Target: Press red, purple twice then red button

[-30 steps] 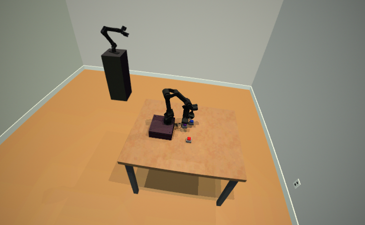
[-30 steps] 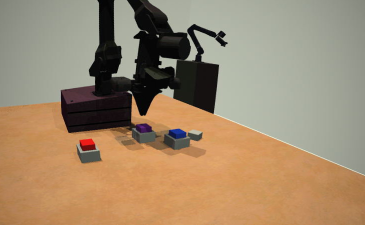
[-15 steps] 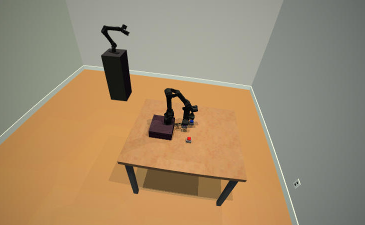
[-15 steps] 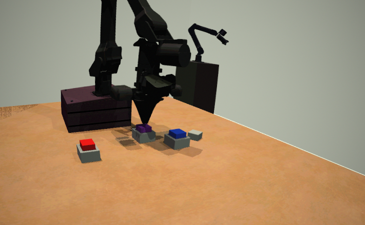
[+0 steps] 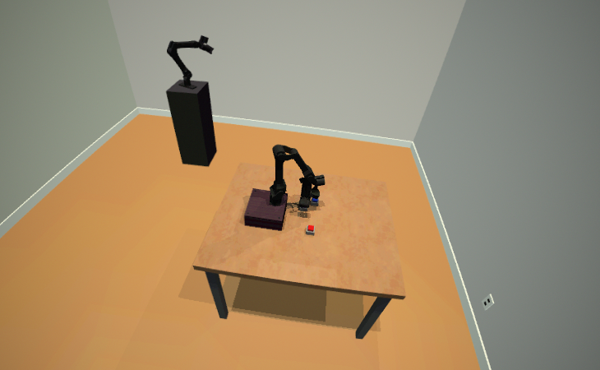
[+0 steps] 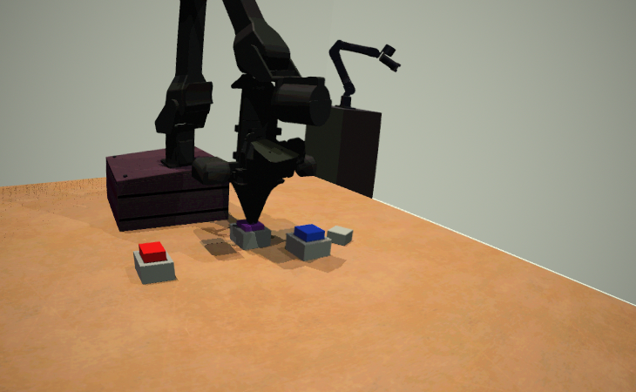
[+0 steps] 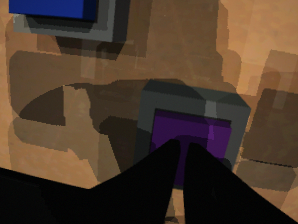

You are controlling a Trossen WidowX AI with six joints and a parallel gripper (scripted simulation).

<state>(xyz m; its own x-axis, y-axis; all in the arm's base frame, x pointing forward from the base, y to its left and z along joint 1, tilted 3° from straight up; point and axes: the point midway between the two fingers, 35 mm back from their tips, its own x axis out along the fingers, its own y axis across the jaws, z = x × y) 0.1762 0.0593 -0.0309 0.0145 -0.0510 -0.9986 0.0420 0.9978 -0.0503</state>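
My gripper tip is 10 mm above the purple button. Also, from my gripper tip: red button (180 mm to the right, 50 mm ahead); small grey block (130 mm to the left, 50 mm ahead, 20 mm below); blue button (70 mm ahead, 60 mm to the left).
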